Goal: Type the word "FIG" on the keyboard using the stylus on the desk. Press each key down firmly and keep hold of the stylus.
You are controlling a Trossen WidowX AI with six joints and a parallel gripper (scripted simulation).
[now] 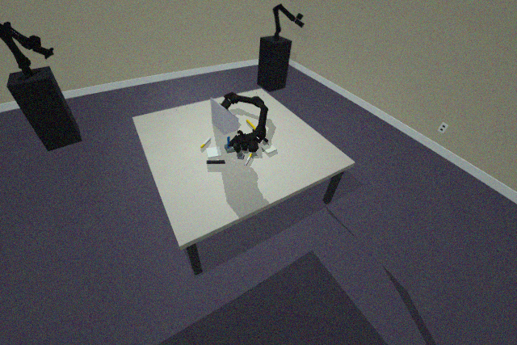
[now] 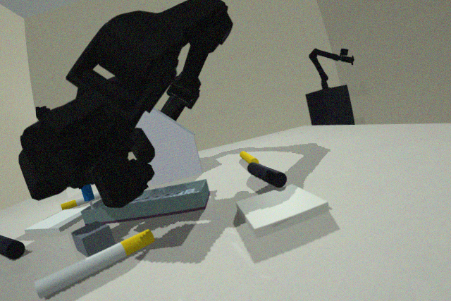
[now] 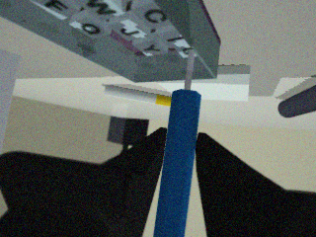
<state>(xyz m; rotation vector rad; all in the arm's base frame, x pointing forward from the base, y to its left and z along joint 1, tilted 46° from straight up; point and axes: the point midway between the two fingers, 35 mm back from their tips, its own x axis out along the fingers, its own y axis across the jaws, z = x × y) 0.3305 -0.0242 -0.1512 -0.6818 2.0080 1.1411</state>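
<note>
Now: gripper tip 70 mm to the right of the F key, 50 mm above it and 20 mm past it. Also, from my gripper tip: grey cube (100 mm ahead, 50 mm below, 40 mm to the left); blue stylus (10 mm below).
</note>
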